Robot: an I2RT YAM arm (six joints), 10 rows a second.
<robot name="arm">
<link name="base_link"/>
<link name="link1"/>
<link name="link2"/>
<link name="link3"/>
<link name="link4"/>
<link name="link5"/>
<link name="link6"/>
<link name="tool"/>
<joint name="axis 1" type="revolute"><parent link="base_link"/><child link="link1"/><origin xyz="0.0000 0.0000 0.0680" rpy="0.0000 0.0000 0.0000"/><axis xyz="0 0 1"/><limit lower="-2.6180" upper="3.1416"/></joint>
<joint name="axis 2" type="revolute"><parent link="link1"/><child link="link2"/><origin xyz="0.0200 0.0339 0.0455" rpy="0.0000 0.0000 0.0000"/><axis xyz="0 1 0"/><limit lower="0.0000" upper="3.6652"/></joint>
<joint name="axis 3" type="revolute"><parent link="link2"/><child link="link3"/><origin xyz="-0.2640 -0.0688 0.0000" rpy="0.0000 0.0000 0.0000"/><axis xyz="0 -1 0"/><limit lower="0.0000" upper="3.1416"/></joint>
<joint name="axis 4" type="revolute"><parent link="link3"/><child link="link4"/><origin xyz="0.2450 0.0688 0.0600" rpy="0.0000 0.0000 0.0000"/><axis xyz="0 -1 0"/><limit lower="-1.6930" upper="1.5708"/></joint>
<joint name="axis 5" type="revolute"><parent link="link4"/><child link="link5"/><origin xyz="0.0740 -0.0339 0.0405" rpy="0.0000 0.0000 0.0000"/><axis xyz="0 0 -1"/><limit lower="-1.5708" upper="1.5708"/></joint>
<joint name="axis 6" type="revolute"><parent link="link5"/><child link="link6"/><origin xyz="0.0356 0.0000 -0.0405" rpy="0.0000 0.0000 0.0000"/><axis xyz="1 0 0"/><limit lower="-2.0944" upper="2.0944"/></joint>
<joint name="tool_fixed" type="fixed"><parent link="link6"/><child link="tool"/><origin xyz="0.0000 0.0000 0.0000" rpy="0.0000 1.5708 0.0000"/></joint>
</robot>
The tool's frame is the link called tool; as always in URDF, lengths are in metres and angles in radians.
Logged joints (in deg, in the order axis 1, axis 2, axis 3, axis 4, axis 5, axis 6), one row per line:
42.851, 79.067, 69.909, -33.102, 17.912, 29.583
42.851, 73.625, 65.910, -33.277, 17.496, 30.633
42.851, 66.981, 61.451, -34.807, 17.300, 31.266
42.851, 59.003, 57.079, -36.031, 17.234, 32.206
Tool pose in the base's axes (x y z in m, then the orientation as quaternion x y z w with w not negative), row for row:
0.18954, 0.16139, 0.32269, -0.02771, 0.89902, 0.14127, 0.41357
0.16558, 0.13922, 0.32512, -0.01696, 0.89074, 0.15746, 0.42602
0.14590, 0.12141, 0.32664, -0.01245, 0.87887, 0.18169, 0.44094
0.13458, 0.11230, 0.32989, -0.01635, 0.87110, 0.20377, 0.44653
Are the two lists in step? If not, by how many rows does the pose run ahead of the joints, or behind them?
The pose runs 2 rows ahead of the joints: the pose in row i belongs to the joints in row i + 2.
